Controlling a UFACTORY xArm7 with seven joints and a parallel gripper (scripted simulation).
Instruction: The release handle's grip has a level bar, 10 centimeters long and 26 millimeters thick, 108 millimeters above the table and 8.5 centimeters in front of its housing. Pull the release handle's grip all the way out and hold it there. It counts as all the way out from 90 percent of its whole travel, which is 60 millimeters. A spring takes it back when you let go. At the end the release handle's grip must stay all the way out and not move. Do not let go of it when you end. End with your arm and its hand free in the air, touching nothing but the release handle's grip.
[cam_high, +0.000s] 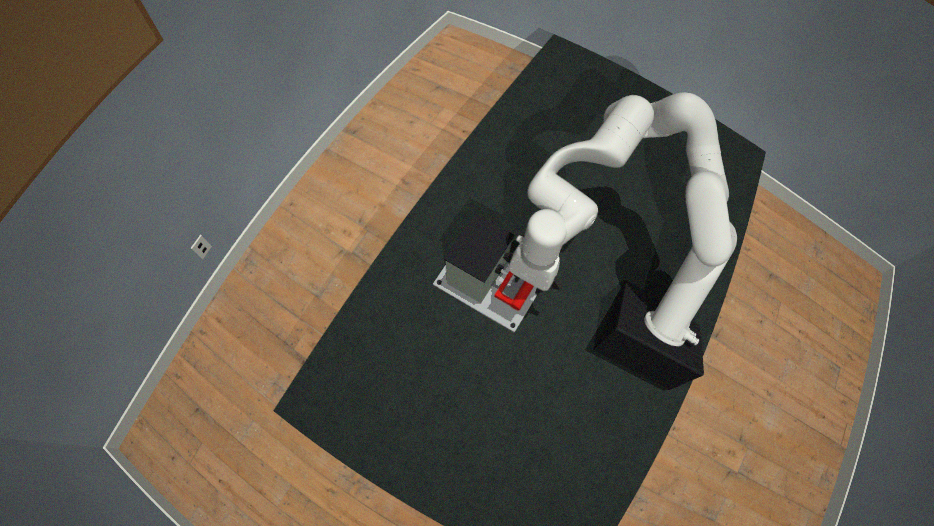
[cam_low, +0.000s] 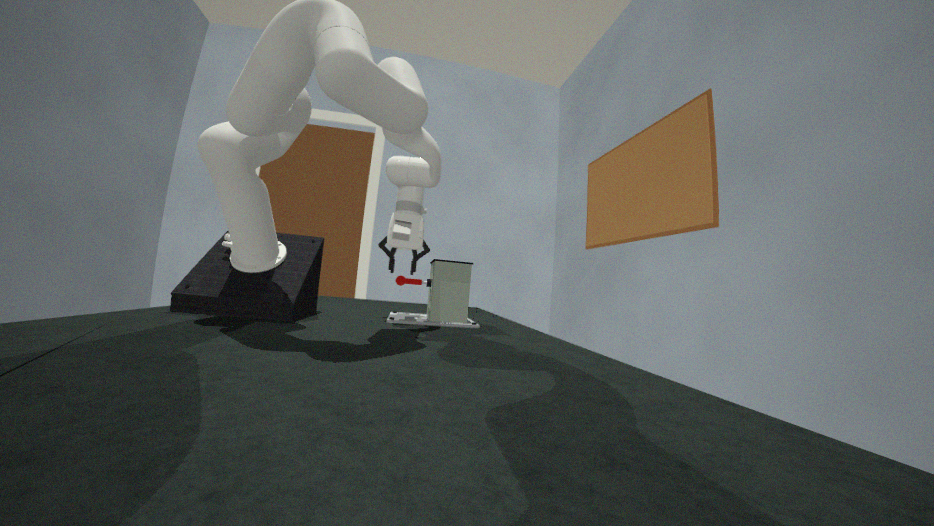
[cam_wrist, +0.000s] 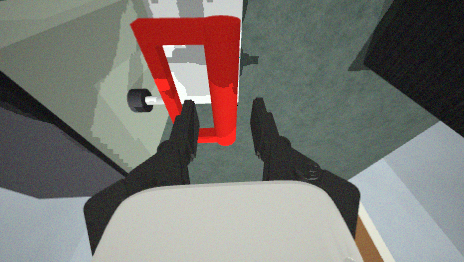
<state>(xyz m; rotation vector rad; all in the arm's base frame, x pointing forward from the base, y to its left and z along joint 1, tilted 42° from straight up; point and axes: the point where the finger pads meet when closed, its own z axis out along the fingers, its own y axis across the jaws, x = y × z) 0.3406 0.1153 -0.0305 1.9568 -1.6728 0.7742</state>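
The light baseplate lies 14 cm below my hand, 9 cm ahead of it and 1 cm to the left of it.
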